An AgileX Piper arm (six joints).
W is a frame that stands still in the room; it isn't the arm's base.
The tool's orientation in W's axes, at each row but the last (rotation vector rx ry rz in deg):
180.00 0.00 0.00
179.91 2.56 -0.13
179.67 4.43 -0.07
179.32 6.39 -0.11
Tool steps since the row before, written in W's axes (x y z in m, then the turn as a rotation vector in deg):
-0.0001 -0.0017 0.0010 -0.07 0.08 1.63
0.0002 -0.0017 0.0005 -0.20 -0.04 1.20
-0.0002 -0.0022 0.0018 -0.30 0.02 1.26
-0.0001 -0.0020 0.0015 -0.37 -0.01 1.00
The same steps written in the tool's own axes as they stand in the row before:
-0.0001 0.0017 -0.0010 -0.07 -0.08 -1.63
0.0002 0.0017 -0.0005 -0.20 0.04 -1.20
-0.0003 0.0022 -0.0018 -0.30 -0.03 -1.26
-0.0002 0.0020 -0.0015 -0.37 -0.01 -1.00

